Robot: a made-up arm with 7 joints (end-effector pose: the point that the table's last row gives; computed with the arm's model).
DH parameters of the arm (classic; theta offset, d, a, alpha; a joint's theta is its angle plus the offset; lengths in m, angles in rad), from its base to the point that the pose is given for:
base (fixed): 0 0.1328 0 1.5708
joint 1: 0 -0.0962 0.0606 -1.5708
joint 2: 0 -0.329 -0.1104 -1.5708
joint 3: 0 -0.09 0.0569 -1.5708
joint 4: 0 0.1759 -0.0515 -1.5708
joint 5: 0.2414 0 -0.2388 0
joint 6: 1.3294 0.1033 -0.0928 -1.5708
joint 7: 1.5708 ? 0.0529 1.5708
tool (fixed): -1.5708 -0.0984 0 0
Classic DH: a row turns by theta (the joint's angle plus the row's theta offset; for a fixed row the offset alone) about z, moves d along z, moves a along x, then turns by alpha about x.
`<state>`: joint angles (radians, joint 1 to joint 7).
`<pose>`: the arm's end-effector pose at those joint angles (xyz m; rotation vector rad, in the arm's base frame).
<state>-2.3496 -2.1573 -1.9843 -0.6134 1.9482 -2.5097 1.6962</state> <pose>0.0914 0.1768 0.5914 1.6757 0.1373 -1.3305</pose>
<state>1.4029 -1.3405 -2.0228 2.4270 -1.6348 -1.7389 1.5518</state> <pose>0.6174 0.1616 -0.0528 -0.8709 -2.1681 0.2564</pose>
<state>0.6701 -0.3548 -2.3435 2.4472 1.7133 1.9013 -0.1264</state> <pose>0.2790 -0.1412 -0.1557 0.8303 -0.3574 2.1262</pose>
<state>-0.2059 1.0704 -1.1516 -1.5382 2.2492 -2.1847 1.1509</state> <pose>0.4573 0.3577 -0.3096 -0.4279 -2.4382 1.1355</pose>
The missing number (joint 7, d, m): 0.3489
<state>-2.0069 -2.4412 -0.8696 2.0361 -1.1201 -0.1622 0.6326</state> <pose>-0.2175 -0.0773 -0.3049 -1.1944 -0.8005 -2.0142</pose>
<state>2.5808 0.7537 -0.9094 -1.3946 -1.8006 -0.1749 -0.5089</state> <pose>0.1326 -0.3036 0.0641 -1.0668 -1.6774 -1.1775</pose>
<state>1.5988 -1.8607 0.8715 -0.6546 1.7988 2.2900 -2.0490</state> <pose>0.6139 0.0915 0.2470 2.3331 1.9679 -0.0313</pose>
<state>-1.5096 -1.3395 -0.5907 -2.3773 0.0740 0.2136 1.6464</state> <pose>-0.3936 -0.6308 0.2252 -0.7730 -0.0159 1.7530</pose>
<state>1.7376 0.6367 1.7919 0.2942 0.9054 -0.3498 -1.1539</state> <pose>-0.0458 -0.2761 -0.3824 0.3912 -0.5882 0.1223</pose>
